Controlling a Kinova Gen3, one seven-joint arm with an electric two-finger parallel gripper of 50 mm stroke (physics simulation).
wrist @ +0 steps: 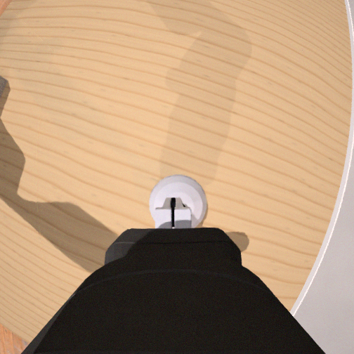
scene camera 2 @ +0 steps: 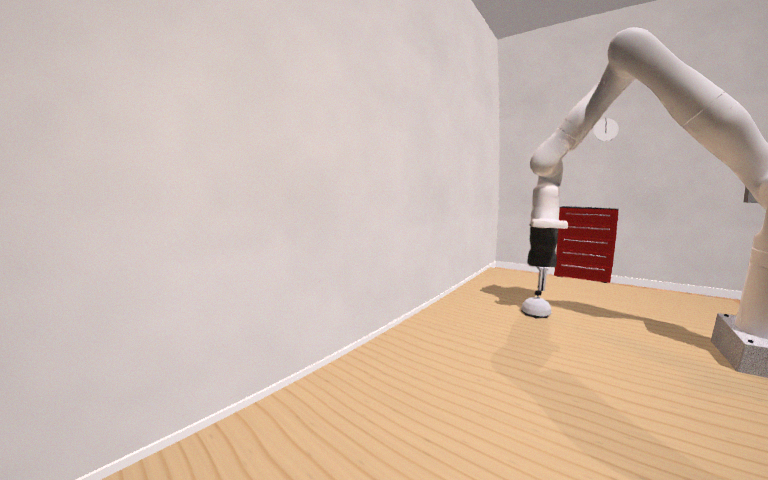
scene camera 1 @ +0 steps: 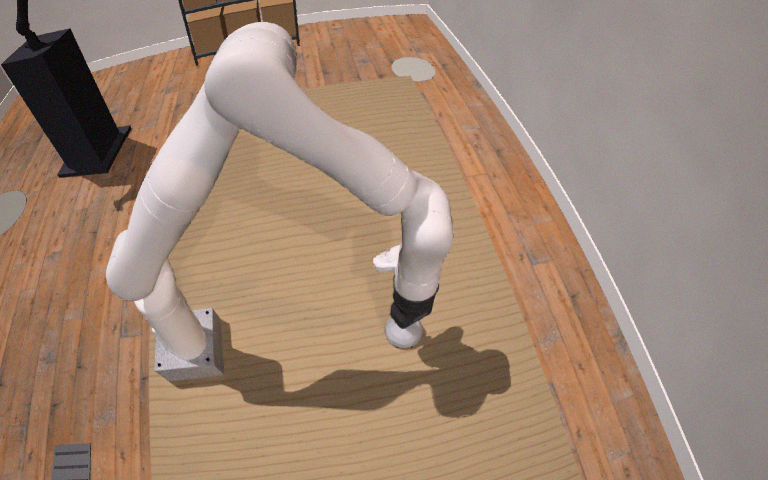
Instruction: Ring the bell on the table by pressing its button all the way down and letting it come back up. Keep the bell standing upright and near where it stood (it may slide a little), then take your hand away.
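Frame: origin at the arm's base, x ahead, y left, z up, level; metres.
Seen in the pictures: gripper, fingertip midpoint: (scene camera 2: 541, 289) (scene camera 1: 401, 317); arm's base at its link origin: (scene camera 2: 763, 329) (scene camera 1: 188, 341).
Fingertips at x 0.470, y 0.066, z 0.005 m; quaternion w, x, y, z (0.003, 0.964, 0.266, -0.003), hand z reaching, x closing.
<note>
Offsets run from my fingertips to a thing's middle. Level surfaces: height alone.
The bell {0.008 m ahead, 0.002 m right, 0.040 m down} (scene camera 1: 403, 336) (scene camera 2: 535, 307) (wrist: 177, 186) is a light grey dome on a dark base, standing upright on the wooden table top. Its small black button {0.008 m ahead, 0.002 m right, 0.012 m down} (scene camera 2: 538, 292) stands up above the dome in the second scene view; in the first scene view the gripper body hides it, and in the wrist view the fingers mostly cover it. My gripper (scene camera 2: 542, 289) (wrist: 173, 207) is shut and empty, pointing straight down over the bell. Its fingertips are right at the top of the button, a touch to its right in the second scene view. Whether they touch it, I cannot tell.
The arm's grey base block (scene camera 1: 214, 345) (scene camera 2: 731, 346) stands on the same table top {0.073 m down} (scene camera 1: 351, 441). A black pedestal (scene camera 1: 67, 101), a shelf with boxes (scene camera 1: 192, 48) and a red drawer cabinet (scene camera 2: 586, 246) stand farther off. A wall runs along one side.
</note>
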